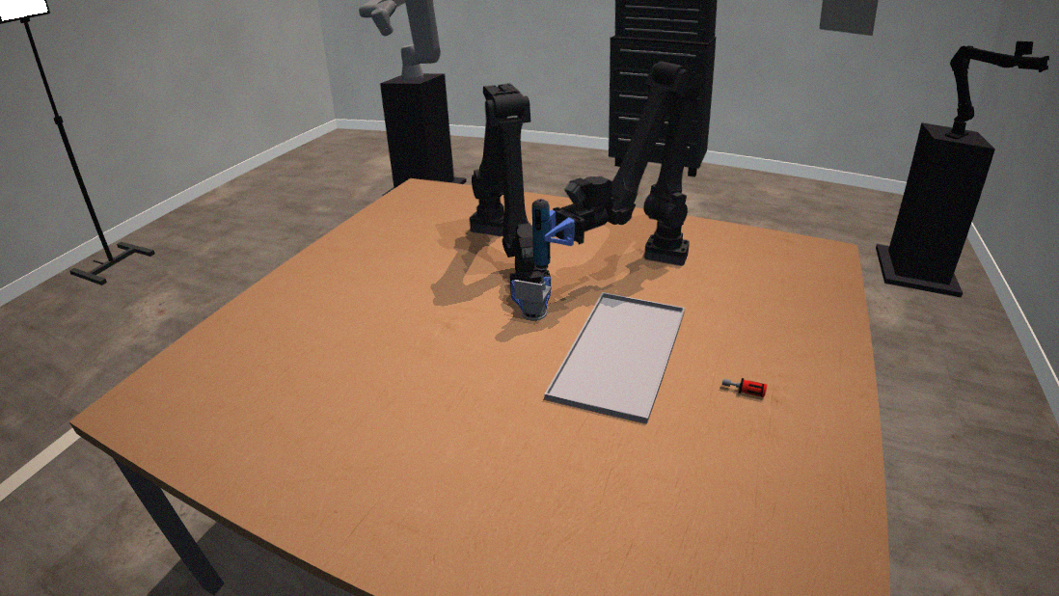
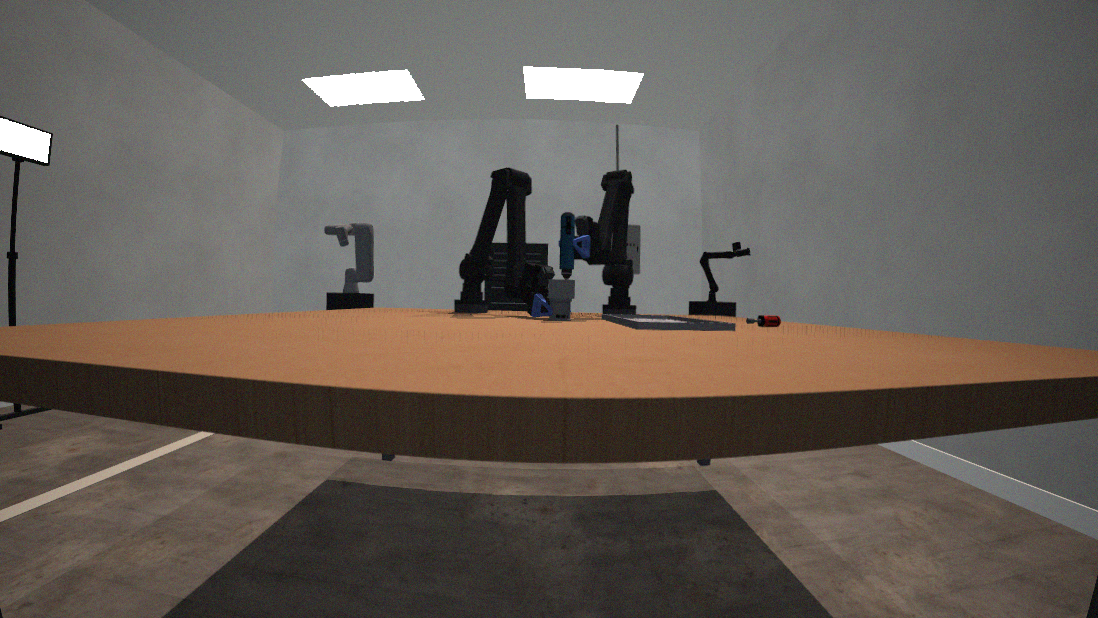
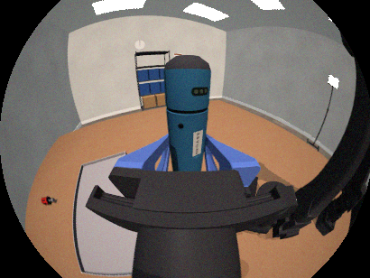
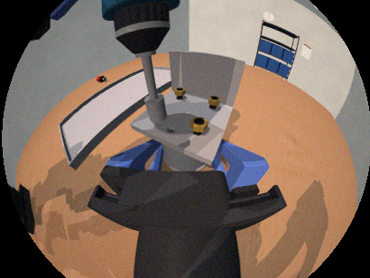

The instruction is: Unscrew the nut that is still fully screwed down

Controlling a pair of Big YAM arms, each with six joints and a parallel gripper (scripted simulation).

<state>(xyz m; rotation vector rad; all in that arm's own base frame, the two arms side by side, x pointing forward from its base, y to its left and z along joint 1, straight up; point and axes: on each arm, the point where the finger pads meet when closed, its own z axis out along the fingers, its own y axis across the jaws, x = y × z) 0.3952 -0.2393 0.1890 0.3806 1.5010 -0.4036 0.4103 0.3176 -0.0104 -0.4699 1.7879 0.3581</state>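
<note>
My right gripper is now 1 cm below the joint module. Also, from my right hand: flat grey tray 25 cm to the left, 8 cm ahead, 2 cm below; then red-handled tool 54 cm to the left, 13 cm ahead, 1 cm below; then grey bracket 5 cm above.
</note>
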